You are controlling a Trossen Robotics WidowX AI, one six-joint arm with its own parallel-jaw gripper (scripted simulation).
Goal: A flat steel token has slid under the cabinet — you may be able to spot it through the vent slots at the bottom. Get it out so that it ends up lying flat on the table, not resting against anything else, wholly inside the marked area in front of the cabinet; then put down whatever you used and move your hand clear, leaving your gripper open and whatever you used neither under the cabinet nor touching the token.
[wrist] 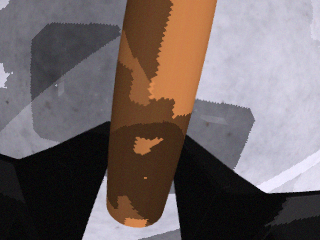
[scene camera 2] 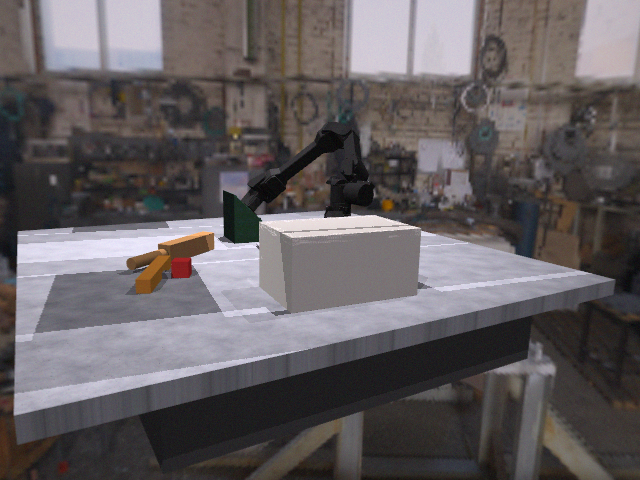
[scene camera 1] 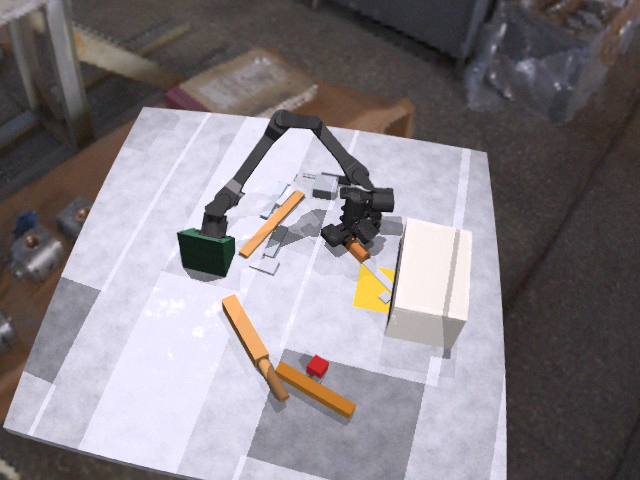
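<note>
There is an orange paddle (scene camera 1: pixel 243 328) here, which I also see in scene camera 2 (scene camera 2: pixel 191 245), though in the wrist view it is out of frame. An orange bar (scene camera 1: pixel 290 375) is here too. Scene camera 2 shows the orange bar as well (scene camera 2: pixel 146 282), but the orange bar is out of frame in the wrist view. My gripper (scene camera 1: pixel 348 242) I can also see in the wrist view (wrist: pixel 144 135).
</note>
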